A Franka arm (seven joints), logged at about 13 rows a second.
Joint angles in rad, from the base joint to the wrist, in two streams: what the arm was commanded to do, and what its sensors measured. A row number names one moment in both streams.
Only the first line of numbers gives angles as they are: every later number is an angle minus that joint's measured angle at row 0.
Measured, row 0: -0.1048 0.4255 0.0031 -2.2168 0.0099 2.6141 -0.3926
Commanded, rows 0 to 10: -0.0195 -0.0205 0.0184 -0.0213 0.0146 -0.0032 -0.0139; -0.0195 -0.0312 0.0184 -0.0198 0.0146 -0.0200 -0.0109; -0.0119 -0.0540 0.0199 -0.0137 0.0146 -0.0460 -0.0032; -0.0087 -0.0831 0.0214 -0.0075 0.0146 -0.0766 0.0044; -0.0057 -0.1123 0.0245 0.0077 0.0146 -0.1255 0.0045; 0.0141 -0.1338 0.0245 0.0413 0.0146 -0.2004 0.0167; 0.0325 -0.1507 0.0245 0.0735 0.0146 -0.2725 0.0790; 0.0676 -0.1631 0.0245 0.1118 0.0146 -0.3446 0.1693; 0.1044 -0.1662 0.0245 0.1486 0.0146 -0.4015 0.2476; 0.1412 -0.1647 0.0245 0.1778 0.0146 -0.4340 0.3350; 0.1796 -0.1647 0.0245 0.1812 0.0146 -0.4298 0.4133
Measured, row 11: 0.1155 -0.1651 0.0279 0.1642 0.0041 -0.4100 0.2827
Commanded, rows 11 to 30: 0.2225 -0.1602 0.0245 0.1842 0.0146 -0.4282 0.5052; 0.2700 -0.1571 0.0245 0.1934 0.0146 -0.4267 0.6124; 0.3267 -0.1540 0.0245 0.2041 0.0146 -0.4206 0.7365; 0.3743 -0.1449 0.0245 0.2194 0.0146 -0.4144 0.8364; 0.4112 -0.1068 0.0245 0.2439 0.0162 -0.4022 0.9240; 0.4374 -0.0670 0.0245 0.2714 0.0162 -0.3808 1.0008; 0.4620 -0.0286 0.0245 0.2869 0.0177 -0.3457 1.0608; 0.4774 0.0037 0.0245 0.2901 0.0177 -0.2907 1.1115; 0.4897 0.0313 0.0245 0.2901 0.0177 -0.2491 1.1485; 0.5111 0.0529 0.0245 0.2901 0.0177 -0.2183 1.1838; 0.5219 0.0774 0.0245 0.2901 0.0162 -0.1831 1.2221; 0.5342 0.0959 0.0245 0.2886 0.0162 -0.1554 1.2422; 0.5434 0.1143 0.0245 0.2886 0.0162 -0.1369 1.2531; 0.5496 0.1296 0.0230 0.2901 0.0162 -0.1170 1.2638; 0.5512 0.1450 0.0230 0.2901 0.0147 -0.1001 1.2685; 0.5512 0.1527 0.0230 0.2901 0.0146 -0.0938 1.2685; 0.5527 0.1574 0.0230 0.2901 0.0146 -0.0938 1.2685; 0.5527 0.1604 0.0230 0.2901 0.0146 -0.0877 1.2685; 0.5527 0.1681 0.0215 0.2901 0.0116 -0.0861 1.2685; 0.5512 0.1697 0.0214 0.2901 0.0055 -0.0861 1.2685
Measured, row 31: 0.5417 0.1575 0.0306 0.2773 0.0058 -0.0917 1.2517
